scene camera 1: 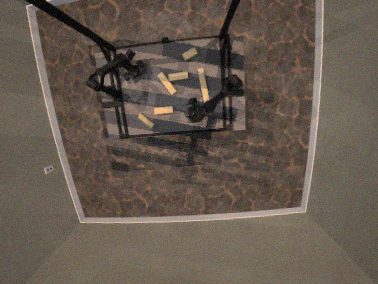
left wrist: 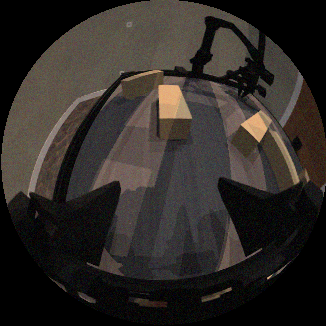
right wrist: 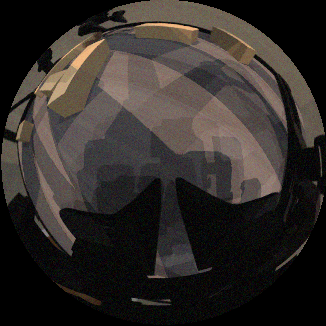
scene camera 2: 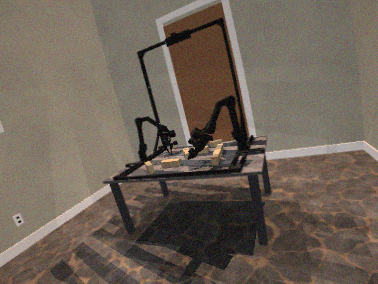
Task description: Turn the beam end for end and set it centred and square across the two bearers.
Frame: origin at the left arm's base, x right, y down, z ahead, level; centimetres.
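Where they show: left gripper, fingertip midpoint: (scene camera 1: pixel 185 110) (left wrist: pixel 169 184) (right wrist: pixel 116 24) (scene camera 2: pixel 190 157); right gripper, fingertip midpoint: (scene camera 1: pixel 139 75) (left wrist: pixel 239 96) (right wrist: pixel 167 182) (scene camera 2: pixel 170 153); left arm's base at its link origin: (scene camera 1: pixel 226 84) (scene camera 2: pixel 243 148); right arm's base at its link origin: (scene camera 1: pixel 116 94) (left wrist: pixel 196 73) (right wrist: pixel 298 166) (scene camera 2: pixel 144 160).
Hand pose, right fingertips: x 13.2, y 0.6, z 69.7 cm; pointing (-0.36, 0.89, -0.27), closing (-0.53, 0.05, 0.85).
Observation:
Things, the pixels of their top centre, and the offset from my right fingertips.
- beam at its top centre: (right wrist: pixel 66 53) (scene camera 2: pixel 217 150) (scene camera 1: pixel 204 92) dz -51.6, dx -18.2, dy -3.1 cm
- slanted block at its top centre: (right wrist: pixel 78 60) (left wrist: pixel 260 121) (scene camera 1: pixel 166 83) dz -22.0, dx -8.9, dy -3.7 cm
- small block at its top centre: (right wrist: pixel 18 130) (left wrist: pixel 309 184) (scene camera 1: pixel 189 53) dz -41.8, dx +11.6, dy -3.4 cm
The longest wooden piece, apparently the beam (scene camera 1: pixel 202 82) (scene camera 2: pixel 217 156), lies at the right of the blocks, beside my left arm. Shorter pale blocks lie about; I cannot tell which two are the bearers. A slanted block (scene camera 1: pixel 166 83) (left wrist: pixel 255 126) (right wrist: pixel 82 82) touches or nearly touches another block (scene camera 1: pixel 178 76) at the table's middle. My left gripper (scene camera 1: pixel 192 110) (scene camera 2: pixel 191 155) (left wrist: pixel 169 184) is open and empty, low over the table, left of the beam's lower end in scene camera 1. My right gripper (scene camera 1: pixel 133 76) (scene camera 2: pixel 171 150) (right wrist: pixel 167 182) is nearly closed with nothing between its fingertips, left of the slanted block.
One block (scene camera 1: pixel 163 110) (scene camera 2: pixel 171 163) (left wrist: pixel 173 110) (right wrist: pixel 167 32) and a smaller one (scene camera 1: pixel 145 120) (scene camera 2: pixel 149 167) (left wrist: pixel 142 84) (right wrist: pixel 232 45) lie near the table's lower edge in scene camera 1. Another small block (scene camera 1: pixel 190 54) (right wrist: pixel 25 131) lies near the upper edge. A black frame surrounds the work area.

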